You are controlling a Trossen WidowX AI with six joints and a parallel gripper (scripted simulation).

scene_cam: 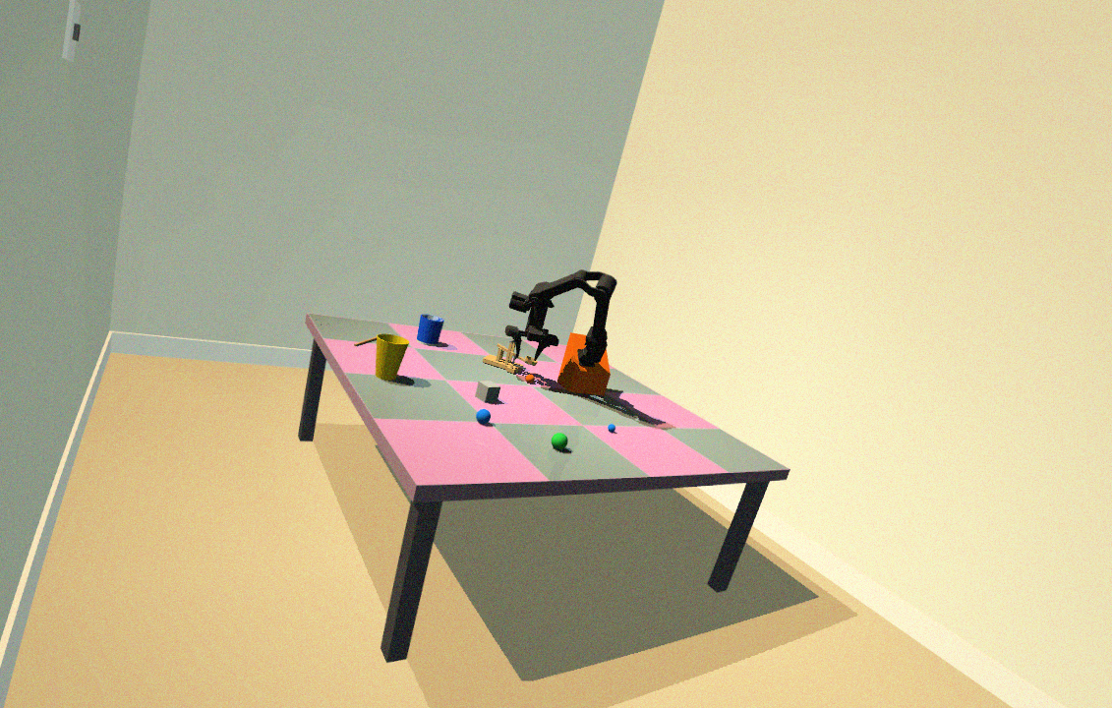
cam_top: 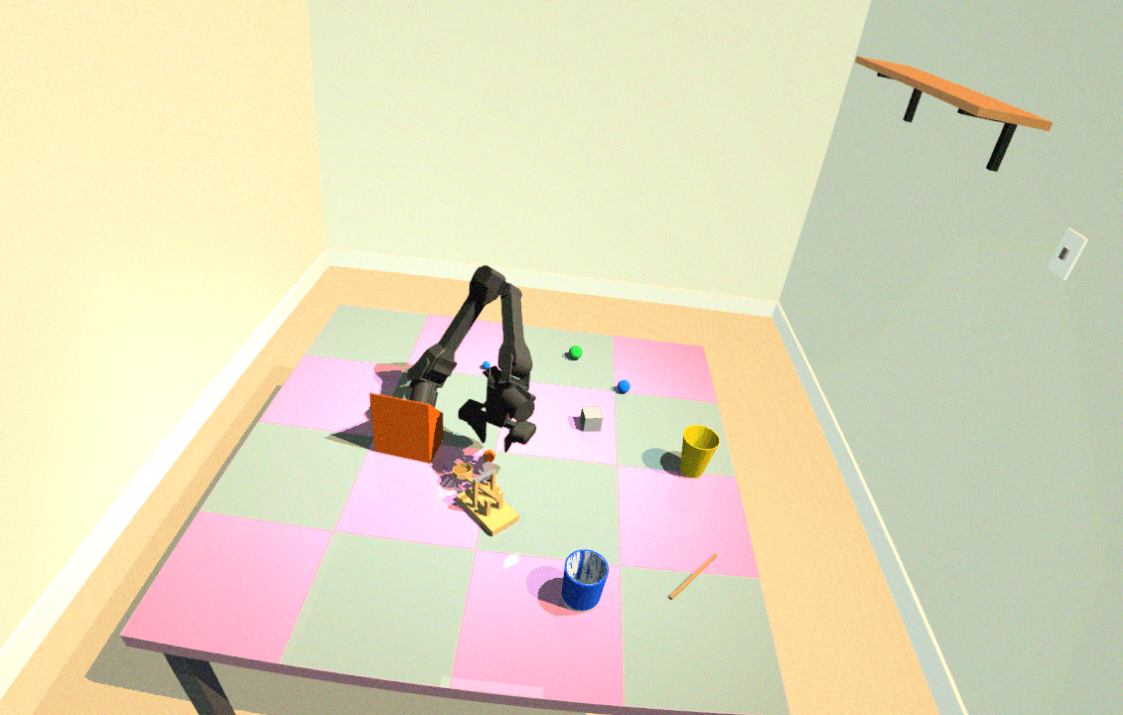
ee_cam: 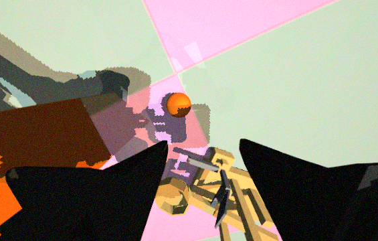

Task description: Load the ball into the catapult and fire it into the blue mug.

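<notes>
My gripper tip is 2 cm past the orange ball, 3 cm to the right of it and 6 cm above it. Round my gripper tip: grey cube: 22 cm ahead, 24 cm to the left, 5 cm below; blue ball: 30 cm ahead, 43 cm to the left, 6 cm below; blue mug: 27 cm ahead, 32 cm to the right, 5 cm below.
</notes>
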